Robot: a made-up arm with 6 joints. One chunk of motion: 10 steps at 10 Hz.
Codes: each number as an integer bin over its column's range. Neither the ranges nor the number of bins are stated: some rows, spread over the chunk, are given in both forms.
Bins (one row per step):
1: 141 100 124 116 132 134
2: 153 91 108 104 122 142
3: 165 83 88 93 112 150
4: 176 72 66 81 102 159
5: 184 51 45 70 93 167
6: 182 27 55 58 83 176
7: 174 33 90 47 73 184
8: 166 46 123 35 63 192
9: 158 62 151 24 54 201
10: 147 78 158 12 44 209
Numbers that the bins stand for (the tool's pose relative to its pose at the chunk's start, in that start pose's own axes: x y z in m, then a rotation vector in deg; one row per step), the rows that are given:
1: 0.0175 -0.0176 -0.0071 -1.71 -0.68 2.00
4: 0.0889 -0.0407 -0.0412 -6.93 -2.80 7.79
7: 0.0848 -0.0728 -0.0271 -12.00 -4.85 13.57
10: 0.0298 -0.0358 0.0129 -17.21 -6.89 19.36
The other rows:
2: 0.0420 -0.0251 -0.0165 -3.50 -1.39 3.85
3: 0.0665 -0.0316 -0.0282 -5.14 -2.09 5.71
5: 0.1052 -0.0580 -0.0535 -8.57 -3.44 9.64
6: 0.1011 -0.0778 -0.0476 -10.36 -4.14 11.72
8: 0.0685 -0.0621 -0.0076 -13.78 -5.55 15.42
9: 0.0522 -0.0489 0.0088 -15.42 -6.19 17.51

